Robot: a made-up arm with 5 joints.
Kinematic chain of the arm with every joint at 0, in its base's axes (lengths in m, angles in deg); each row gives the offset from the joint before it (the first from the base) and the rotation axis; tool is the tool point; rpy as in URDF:
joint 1: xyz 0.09 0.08 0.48 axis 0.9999 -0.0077 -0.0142
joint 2: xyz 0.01 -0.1 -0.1 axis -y
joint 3: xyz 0.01 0 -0.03 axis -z
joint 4: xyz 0.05 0.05 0 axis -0.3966 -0.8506 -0.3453
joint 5: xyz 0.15 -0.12 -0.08 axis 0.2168 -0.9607 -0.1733
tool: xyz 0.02 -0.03 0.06 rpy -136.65 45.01 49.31
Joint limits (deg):
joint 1: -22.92..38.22
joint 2: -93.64..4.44
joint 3: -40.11..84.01
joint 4: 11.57..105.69
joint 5: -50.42..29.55
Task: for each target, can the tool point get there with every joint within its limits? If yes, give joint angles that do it. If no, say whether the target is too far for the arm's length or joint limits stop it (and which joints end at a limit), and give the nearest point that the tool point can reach.
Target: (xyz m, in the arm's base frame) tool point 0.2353 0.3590 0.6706
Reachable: no: joint limits stop it (at a limit: joint 1, joint 3, joint 4) | nearest point 0.1623 0.0521 0.5728 | short by 0.330 m
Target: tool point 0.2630 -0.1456 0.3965
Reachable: yes | joints -1.42 -69.31 20.14 70.69 -23.67
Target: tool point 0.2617 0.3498 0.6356
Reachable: no: joint limits stop it (at a limit: joint 1, joint 3, joint 4) | nearest point 0.1773 0.0511 0.5624 | short by 0.319 m
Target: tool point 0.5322 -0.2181 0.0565
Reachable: no: too far | nearest point 0.3182 -0.1099 0.2104 | short by 0.285 m
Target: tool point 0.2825 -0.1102 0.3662
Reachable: yes | joints 16.37 -44.86 3.81 70.00 -38.76
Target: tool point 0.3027 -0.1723 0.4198
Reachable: yes | joints -11.13 -12.76 5.38 25.25 -12.55
